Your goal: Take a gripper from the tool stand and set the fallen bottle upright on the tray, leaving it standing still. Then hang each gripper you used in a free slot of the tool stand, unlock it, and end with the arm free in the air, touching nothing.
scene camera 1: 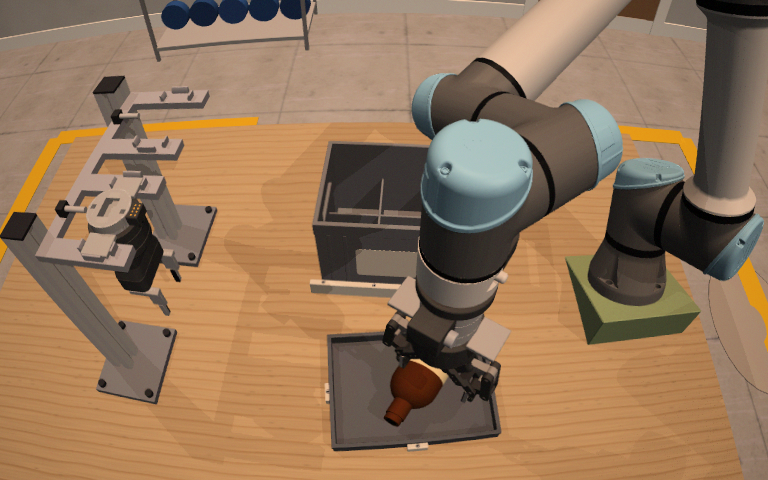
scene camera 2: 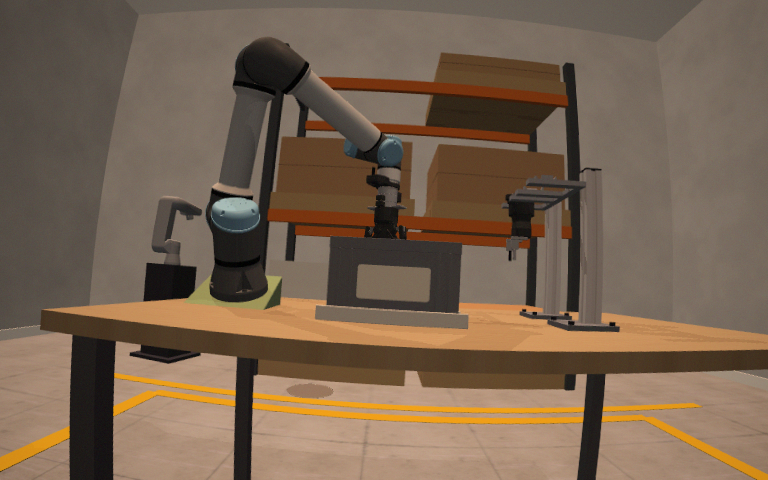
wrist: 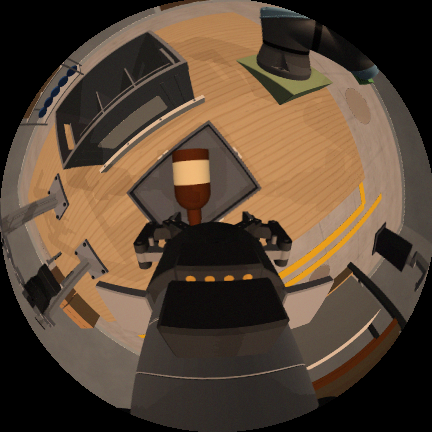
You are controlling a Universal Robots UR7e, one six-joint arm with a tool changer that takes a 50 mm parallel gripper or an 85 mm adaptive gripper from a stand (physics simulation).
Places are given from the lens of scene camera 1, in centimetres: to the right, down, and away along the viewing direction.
brown bottle point(scene camera 1: 416, 386): 5, 21, 74
parallel gripper point(scene camera 1: 116, 215): -31, -3, 56
tool stand point(scene camera 1: 137, 355): -42, 20, 83
pale bar point(scene camera 1: 330, 287): -9, 8, 91
The marked spots on the brown bottle and the parallel gripper are 47 cm apart.
